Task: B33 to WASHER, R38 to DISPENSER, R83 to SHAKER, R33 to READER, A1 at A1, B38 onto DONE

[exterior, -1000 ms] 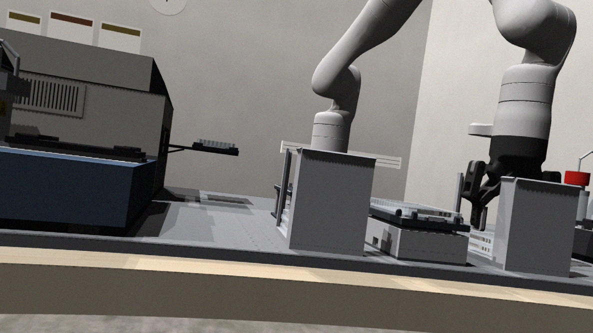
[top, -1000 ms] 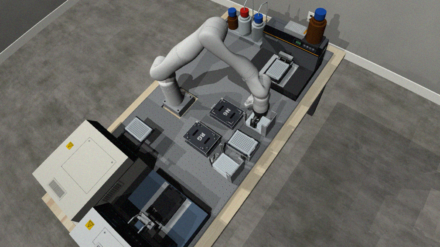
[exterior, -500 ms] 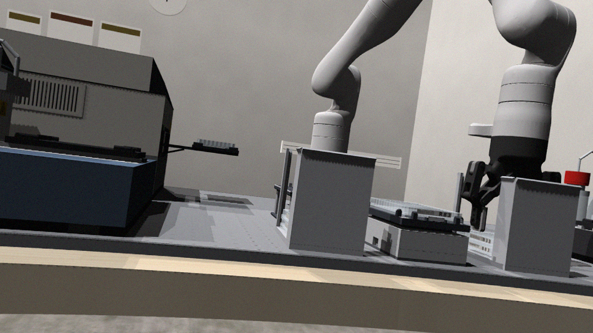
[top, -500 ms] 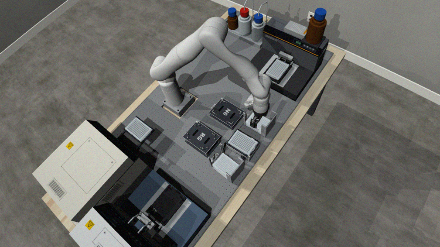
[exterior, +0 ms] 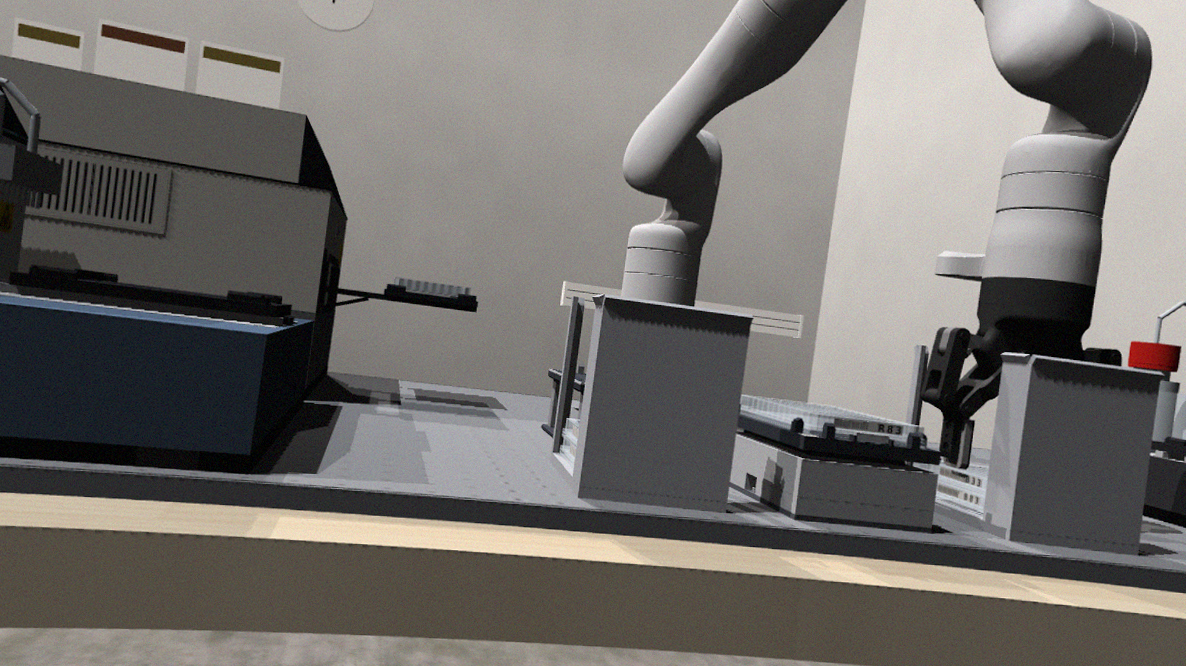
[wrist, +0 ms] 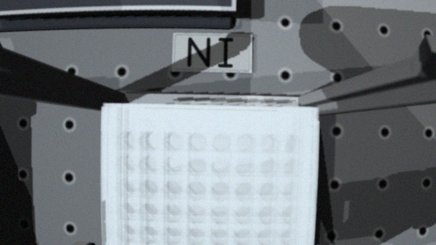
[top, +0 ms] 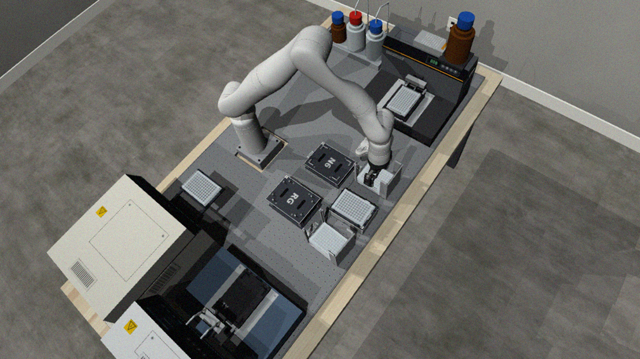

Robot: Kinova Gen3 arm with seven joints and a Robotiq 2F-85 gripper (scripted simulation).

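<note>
Right now the plate B33 is 20 mm below my hand. Also, from my hand: plate R83: 160 mm to the right, 20 mm above; then plate B38: 300 mm to the right, 20 mm below; then nest N6: 180 mm behind, 40 mm to the right, 10 mm below.
</note>
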